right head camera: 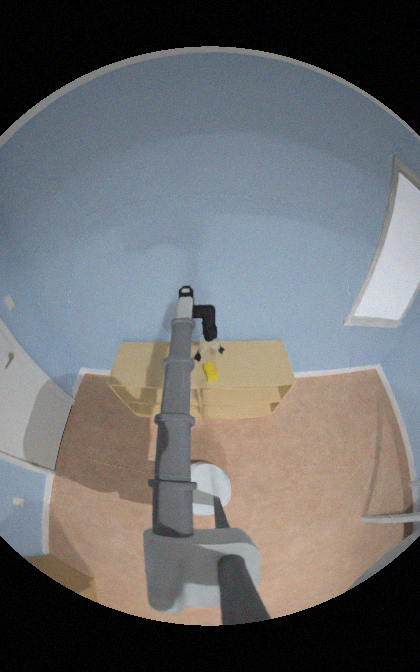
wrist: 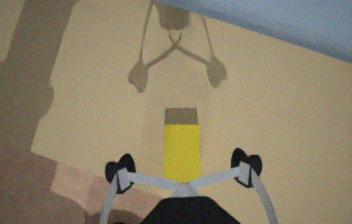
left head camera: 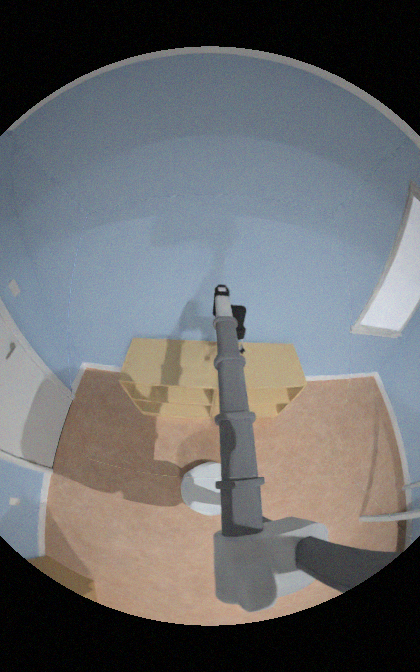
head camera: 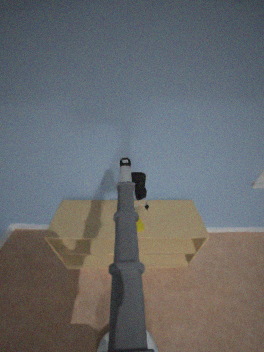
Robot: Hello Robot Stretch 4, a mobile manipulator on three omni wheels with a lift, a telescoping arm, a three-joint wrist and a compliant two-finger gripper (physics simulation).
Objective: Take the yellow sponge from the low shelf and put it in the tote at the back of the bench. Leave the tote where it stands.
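Places are measured from the robot's base along level axes (x right, y ahead, z up), in centimetres.
Where they show: gripper, fingertip midpoint: [wrist: 182, 163] [head camera: 138, 211].
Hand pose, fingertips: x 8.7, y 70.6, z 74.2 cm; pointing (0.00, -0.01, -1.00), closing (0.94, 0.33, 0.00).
Observation:
After its pixels a point has its place.
The yellow sponge [head camera: 140, 224] {x 10.9, y 67.9, z 62.7 cm} [right head camera: 211, 371] [wrist: 182, 152] {x 9.0, y 70.1, z 62.7 cm} lies on the top of the low wooden shelf [head camera: 172, 217] {x 38.7, y 76.4, z 58.2 cm} [left head camera: 272, 365] [right head camera: 260, 362] [wrist: 280, 125] {x 26.1, y 79.8, z 58.2 cm}, near its front edge. In the left head view the arm hides it. My gripper [right head camera: 210, 353] [wrist: 182, 163] {x 8.7, y 70.6, z 74.2 cm} is open and empty, above the shelf top. In the wrist view the sponge shows between and beyond the spread fingertips, with its near end behind the finger linkage. The fingers' shadow falls on the shelf top, toward the wall. The tote does not show in these views.
The telescoping arm [head camera: 127, 280] {x 0.2, y 19.1, z 116.3 cm} [left head camera: 239, 450] [right head camera: 172, 440] reaches out over the shelf. A blue wall stands behind the shelf. A white door [left head camera: 30, 420] is at the left. A brown piece of furniture [left head camera: 65, 575] [right head camera: 62, 575] shows at the lower left, and a pale rail [left head camera: 387, 518] at the right.

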